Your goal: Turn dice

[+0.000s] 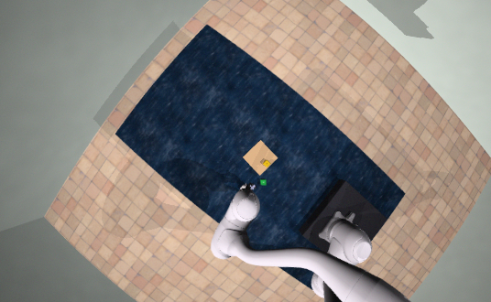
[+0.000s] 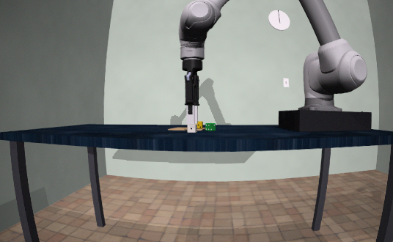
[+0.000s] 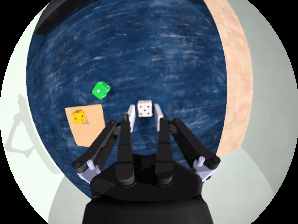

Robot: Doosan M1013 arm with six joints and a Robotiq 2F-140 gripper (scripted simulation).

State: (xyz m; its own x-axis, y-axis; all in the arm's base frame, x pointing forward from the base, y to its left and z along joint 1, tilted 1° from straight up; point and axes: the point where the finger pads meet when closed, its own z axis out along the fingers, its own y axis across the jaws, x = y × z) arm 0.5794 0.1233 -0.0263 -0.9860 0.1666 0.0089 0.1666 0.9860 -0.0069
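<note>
My hand is 5 cm above the white die. From my hand the other things lie so: green die 6 cm behind, 9 cm to the right, 5 cm below; yellow die 2 cm behind, 18 cm to the right, 4 cm below; tan mat 3 cm ahead, 19 cm to the right, 6 cm below.
</note>
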